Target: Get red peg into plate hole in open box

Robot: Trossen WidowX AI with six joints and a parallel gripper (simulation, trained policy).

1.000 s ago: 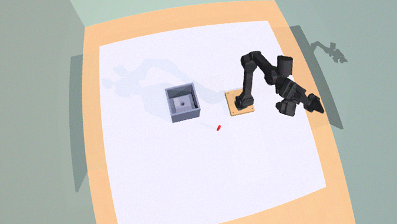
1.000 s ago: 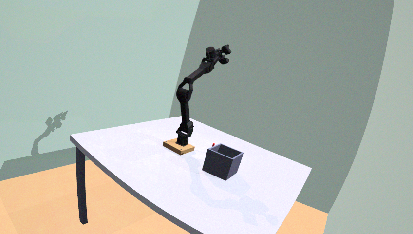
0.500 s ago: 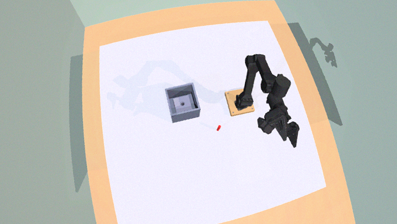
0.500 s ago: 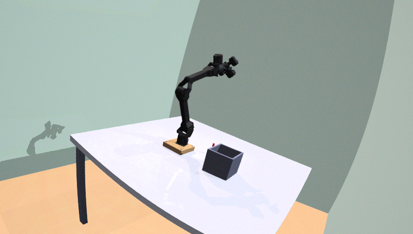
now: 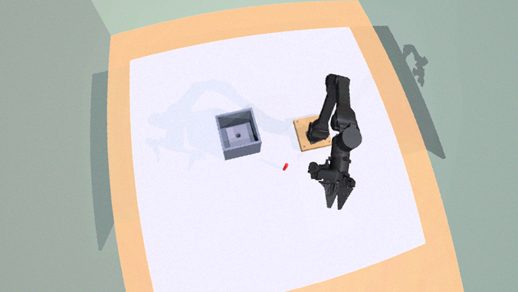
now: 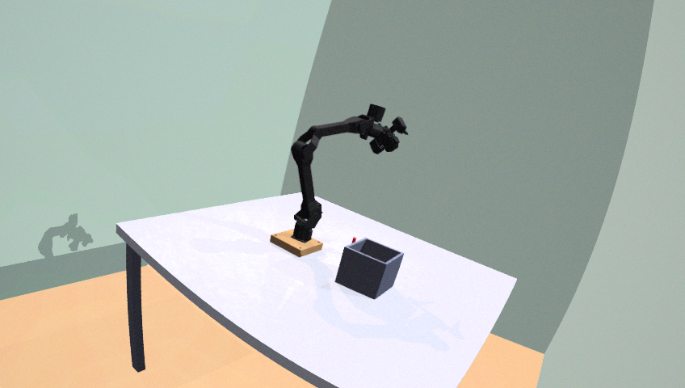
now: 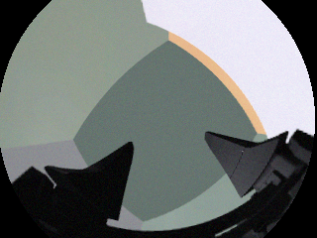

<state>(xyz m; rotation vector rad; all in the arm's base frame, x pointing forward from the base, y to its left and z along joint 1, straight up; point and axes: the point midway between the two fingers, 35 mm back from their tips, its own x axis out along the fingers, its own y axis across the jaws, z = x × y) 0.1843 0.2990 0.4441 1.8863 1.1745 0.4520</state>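
The red peg lies 20 mm behind my gripper tip, 250 mm to the right of it and 430 mm below it. From my gripper tip the other things lie so: plate: 120 mm ahead, 450 mm to the right, 420 mm below.
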